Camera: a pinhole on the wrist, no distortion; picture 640 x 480 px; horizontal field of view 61.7 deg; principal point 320.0 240.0 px. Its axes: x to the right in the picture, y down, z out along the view. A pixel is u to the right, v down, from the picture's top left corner.
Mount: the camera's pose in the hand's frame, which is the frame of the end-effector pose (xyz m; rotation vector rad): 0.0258 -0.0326 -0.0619 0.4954 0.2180 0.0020
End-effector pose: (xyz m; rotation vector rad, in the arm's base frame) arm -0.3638 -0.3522 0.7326 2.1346 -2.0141 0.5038
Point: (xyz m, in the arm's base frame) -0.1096 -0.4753 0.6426
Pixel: 334.8 117.3
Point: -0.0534 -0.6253 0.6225
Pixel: 478.6 160.1
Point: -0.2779 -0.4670 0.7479
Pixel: 599.9 288.0
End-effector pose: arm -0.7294 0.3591 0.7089 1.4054 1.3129 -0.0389
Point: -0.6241 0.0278 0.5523
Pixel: 54.1 394.7
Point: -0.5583 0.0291 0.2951
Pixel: 292.2 302.9
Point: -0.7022 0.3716 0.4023
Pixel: 618.6 160.4
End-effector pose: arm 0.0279 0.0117 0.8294 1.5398 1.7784 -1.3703
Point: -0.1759 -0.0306 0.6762
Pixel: 495.1 309.6
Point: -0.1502 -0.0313 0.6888
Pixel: 479.4 338.2
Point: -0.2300 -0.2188 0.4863
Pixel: 441.5 463.8
